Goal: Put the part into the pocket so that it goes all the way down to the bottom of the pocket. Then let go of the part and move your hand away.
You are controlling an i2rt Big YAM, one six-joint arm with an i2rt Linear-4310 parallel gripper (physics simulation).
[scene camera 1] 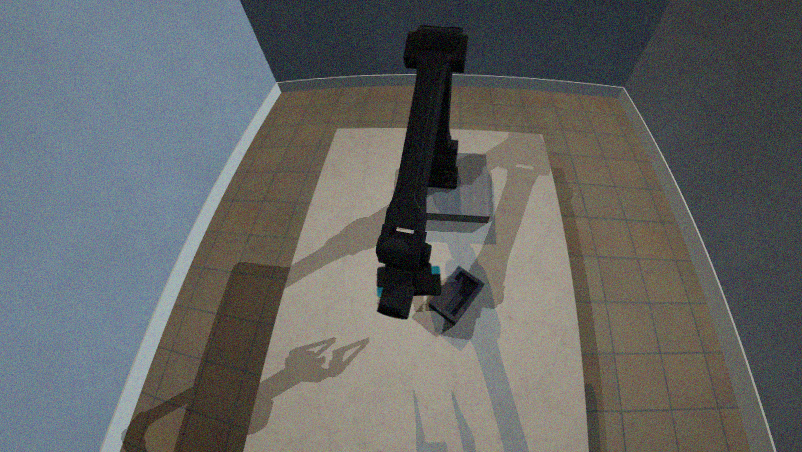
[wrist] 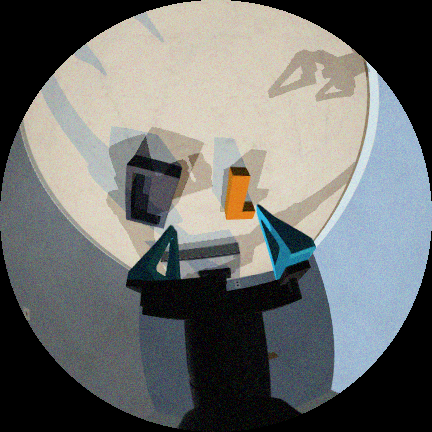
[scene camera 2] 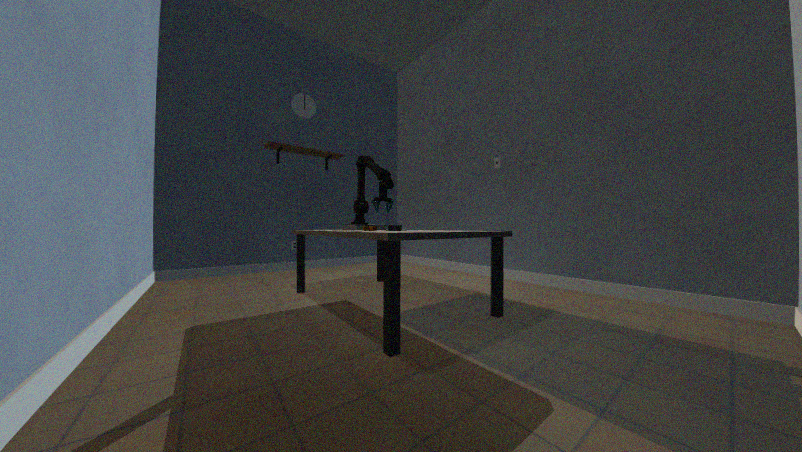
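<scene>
The orange L-shaped part lies flat on the table, apart from the block; in scene camera 1 the arm hides it. The dark grey block with the L-shaped pocket sits beside it, to its left in the wrist view, and its pocket shows empty. My gripper is open, with teal fingers wide apart and nothing between them. It hangs above the table, pointing down. In the wrist view the part lies beyond the fingertips, nearer the right finger. In scene camera 1 the fingertips are hidden.
The arm's grey base plate lies at the back of the pale table. A wall shelf and a round clock are on the wall behind. Arm shadows cross the table.
</scene>
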